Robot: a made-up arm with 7 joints.
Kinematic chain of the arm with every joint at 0, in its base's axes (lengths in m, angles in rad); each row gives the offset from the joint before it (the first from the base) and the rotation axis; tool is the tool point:
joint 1: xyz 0 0 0 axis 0 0.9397 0.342
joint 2: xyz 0 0 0 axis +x
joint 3: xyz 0 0 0 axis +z
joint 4: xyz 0.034 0 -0.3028 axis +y
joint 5: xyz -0.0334 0 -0.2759 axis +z
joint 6: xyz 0 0 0 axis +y
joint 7: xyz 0 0 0 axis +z
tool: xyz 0 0 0
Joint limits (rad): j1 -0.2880..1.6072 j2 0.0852..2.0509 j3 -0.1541..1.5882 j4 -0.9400..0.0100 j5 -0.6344..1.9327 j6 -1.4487..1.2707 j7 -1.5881..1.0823
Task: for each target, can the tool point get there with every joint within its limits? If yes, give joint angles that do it. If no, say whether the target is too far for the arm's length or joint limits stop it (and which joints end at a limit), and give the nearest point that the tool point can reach.
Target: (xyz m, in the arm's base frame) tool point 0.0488 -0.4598 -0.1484
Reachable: no: joint limits stop it (at a limit: joint 1, joint 2, joint 3, joint 4) | nearest point 0.3570 -0.0237 -0.4132 | short by 0.596 m
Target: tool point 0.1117 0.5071 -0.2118
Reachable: yes | joints 0.2515 1.1552 0.1940 -0.7820 0.7199 -1.1200 0.3165
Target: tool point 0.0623 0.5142 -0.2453
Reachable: yes | joints 0.0436 0.8810 1.0509 -0.5945 0.2302 0.7232 0.1689
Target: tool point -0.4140 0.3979 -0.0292
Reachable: yes | joints 1.3233 0.7907 1.1841 -0.5571 1.0677 -1.0909 -0.0934
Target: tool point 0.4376 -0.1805 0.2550
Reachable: no: joint limits stop it (at a limit: joint 2, joint 4) | nearest point 0.2466 0.3716 0.3160 | short by 0.587 m
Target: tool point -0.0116 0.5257 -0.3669
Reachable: no: too far | nearest point -0.0105 0.4777 -0.3334 | short by 0.059 m
